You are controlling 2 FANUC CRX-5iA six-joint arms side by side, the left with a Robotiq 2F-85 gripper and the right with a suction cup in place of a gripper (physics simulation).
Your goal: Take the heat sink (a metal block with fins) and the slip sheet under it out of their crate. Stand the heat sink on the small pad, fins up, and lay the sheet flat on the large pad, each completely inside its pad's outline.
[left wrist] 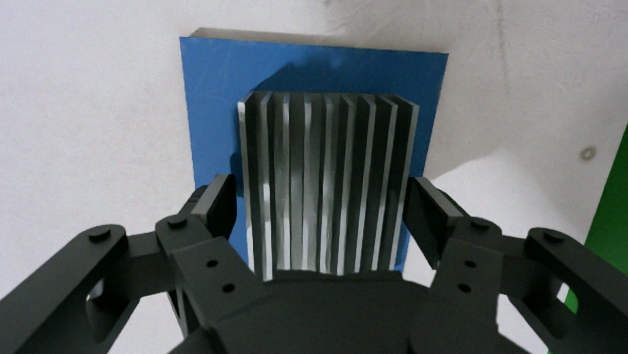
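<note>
The heat sink (327, 165) stands fins up on the blue small pad (215, 100). Blue shows beyond its far end and along both sides; its near end and the pad's near edge are hidden behind the gripper body. My left gripper (322, 210) is open around the heat sink. A narrow gap shows between the left finger and the outer fin, and the right finger is close beside the other outer fin; I cannot tell if it touches. The slip sheet, the large pad and my right suction cup do not show in this view.
Part of a green crate (611, 227) shows at the right edge of the view, beyond the right finger. The pale table top (100, 125) surrounds the pad, with a small ring-shaped mark at the right.
</note>
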